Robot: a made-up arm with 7 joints.
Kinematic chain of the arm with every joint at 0, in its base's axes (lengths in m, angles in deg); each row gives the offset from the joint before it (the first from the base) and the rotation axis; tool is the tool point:
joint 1: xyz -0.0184 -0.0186 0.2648 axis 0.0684 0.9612 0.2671
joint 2: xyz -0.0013 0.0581 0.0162 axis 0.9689 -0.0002 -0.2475
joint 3: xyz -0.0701 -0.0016 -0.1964 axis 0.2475 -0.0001 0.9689
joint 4: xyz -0.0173 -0.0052 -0.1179 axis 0.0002 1 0
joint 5: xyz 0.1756 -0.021 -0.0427 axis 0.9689 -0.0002 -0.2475
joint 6: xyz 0.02 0.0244 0.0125 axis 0.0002 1 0
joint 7: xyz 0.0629 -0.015 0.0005 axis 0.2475 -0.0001 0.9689
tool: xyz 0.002 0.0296 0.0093
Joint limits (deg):
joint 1: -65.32..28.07
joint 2: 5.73..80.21
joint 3: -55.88..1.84
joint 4: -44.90..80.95
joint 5: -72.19..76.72
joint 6: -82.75..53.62
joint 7: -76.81..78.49
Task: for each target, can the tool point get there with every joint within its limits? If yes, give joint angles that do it. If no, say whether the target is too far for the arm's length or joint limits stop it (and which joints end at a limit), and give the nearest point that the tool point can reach.
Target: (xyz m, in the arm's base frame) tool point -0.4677 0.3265 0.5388
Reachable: no: joint limits stop it (at a limit: joint 1, joint 2, joint 3, joint 4, joint 5, joint 6, joint 7) | nearest point -0.2817 0.4858 0.1943 | short by 0.423 m
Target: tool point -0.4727 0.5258 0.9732
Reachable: no: too far | nearest point -0.2135 0.6003 0.2465 | short by 0.775 m
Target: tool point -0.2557 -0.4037 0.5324
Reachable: no: joint limits stop it (at a limit: joint 1, joint 2, joint 3, joint 4, joint 5, joint 7) | nearest point -0.1364 -0.1435 0.1844 | short by 0.451 m
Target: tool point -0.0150 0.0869 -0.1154
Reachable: yes | joints 18.20 37.57 -38.44 -9.46 -56.59 12.05 -53.99
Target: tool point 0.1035 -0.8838 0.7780
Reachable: no: too far | nearest point 0.1912 -0.2144 0.2379 | short by 0.865 m
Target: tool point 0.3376 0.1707 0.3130
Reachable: yes | joints -57.03 53.91 -5.05 -13.62 -35.37 36.87 -1.78
